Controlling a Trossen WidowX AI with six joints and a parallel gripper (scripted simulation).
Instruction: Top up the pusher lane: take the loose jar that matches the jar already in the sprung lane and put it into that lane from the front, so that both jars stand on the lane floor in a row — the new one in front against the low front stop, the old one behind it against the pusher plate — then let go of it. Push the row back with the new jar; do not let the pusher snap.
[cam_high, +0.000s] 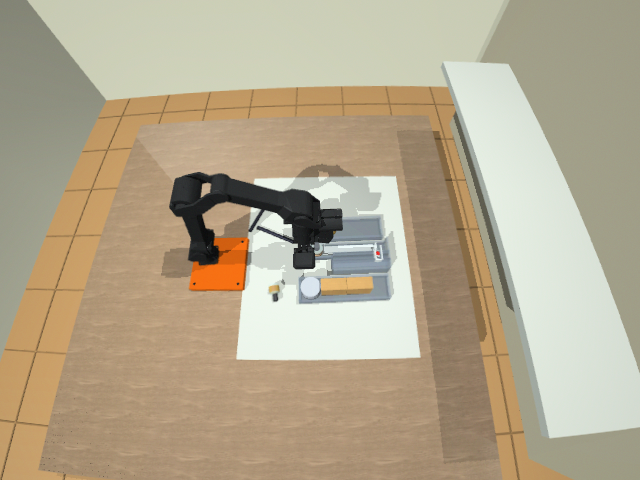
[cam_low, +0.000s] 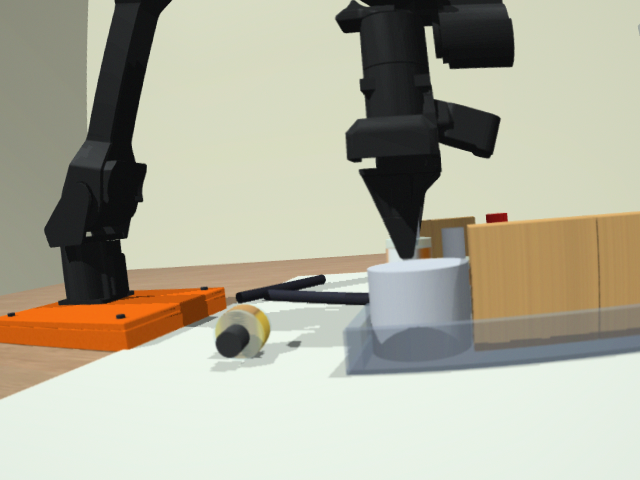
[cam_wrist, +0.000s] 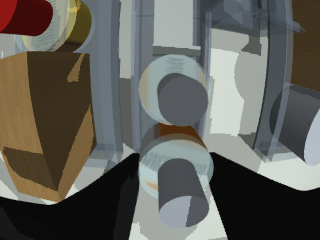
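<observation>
The grey cylinder is 130 mm to the right of my gripper tip, 20 mm below it and 10 mm ahead of it. The rest, counted from my gripper tip: sprung lane: 150 mm ahead, 30 mm to the right, 30 mm below; red mark: 220 mm ahead, 50 mm to the right, 20 mm above.
</observation>
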